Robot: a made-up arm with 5 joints.
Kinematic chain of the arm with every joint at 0, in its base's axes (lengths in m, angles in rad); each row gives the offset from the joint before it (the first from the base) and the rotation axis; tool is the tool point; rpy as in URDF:
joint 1: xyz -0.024 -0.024 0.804 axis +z
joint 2: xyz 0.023 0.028 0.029 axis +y
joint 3: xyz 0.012 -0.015 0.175 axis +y
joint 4: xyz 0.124 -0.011 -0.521 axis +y
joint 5: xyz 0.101 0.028 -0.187 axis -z
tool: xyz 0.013 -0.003 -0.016 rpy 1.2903 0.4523 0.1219
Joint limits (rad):
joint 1: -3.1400..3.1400
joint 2: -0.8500..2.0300
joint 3: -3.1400..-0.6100
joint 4: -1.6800..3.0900
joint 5: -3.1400..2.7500
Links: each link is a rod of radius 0.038 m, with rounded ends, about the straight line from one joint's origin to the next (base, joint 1, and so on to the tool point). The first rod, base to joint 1, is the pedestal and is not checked.
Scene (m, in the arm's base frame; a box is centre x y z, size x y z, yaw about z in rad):
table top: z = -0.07
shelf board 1: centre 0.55 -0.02 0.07 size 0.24 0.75 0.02 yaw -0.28
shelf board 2: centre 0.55 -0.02 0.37 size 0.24 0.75 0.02 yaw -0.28
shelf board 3: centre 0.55 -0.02 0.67 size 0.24 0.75 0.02 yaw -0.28
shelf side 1: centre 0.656 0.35 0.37 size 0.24 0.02 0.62 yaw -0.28
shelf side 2: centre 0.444 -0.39 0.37 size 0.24 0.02 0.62 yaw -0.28
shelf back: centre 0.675 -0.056 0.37 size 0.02 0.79 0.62 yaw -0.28
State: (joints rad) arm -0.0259 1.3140 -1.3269 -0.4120 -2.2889
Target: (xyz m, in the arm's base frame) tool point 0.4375 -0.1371 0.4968
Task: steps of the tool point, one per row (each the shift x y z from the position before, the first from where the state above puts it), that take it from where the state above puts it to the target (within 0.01 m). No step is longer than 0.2 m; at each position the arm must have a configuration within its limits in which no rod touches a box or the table.
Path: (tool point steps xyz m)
1: -0.0529 0.0438 0.0146
2: -0.0606 0.0333 0.0248
3: -0.0658 0.0218 0.0347
4: -0.0685 0.0093 0.0441
5: -0.0685 -0.0031 0.0526
6: 0.1156 -0.0341 0.0250
7: 0.1007 -0.0853 0.0419
8: 0.0646 -0.1277 0.0585

